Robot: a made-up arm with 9 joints. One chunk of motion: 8 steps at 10 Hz.
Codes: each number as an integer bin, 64 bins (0 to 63) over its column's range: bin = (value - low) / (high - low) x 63, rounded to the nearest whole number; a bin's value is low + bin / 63 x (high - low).
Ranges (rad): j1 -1.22..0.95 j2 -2.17..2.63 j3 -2.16..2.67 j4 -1..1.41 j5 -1.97..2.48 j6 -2.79..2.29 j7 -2.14..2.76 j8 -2.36..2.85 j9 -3.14..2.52
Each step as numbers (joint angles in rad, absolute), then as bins.
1 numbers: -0.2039 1.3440 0.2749 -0.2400 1.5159 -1.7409 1.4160 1.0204 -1.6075
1 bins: 29 46 32 20 49 13 46 41 17
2 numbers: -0.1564 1.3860 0.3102 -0.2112 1.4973 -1.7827 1.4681 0.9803 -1.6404
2 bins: 31 47 32 21 49 12 46 40 17
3 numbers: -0.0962 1.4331 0.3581 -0.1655 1.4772 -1.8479 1.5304 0.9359 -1.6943
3 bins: 33 47 33 22 49 12 47 40 16
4 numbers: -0.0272 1.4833 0.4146 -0.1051 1.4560 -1.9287 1.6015 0.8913 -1.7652
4 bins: 35 48 34 23 49 11 48 39 15
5 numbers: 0.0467 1.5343 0.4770 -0.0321 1.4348 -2.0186 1.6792 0.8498 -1.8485
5 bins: 37 49 34 25 48 10 49 39 14
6 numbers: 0.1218 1.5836 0.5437 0.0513 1.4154 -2.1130 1.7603 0.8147 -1.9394
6 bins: 39 49 35 27 48 8 50 38 13
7 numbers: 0.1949 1.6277 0.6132 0.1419 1.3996 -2.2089 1.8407 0.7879 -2.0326
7 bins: 41 50 36 30 48 7 51 38 12
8 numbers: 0.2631 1.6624 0.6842 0.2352 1.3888 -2.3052 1.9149 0.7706 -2.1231
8 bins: 43 50 37 32 48 6 52 38 11
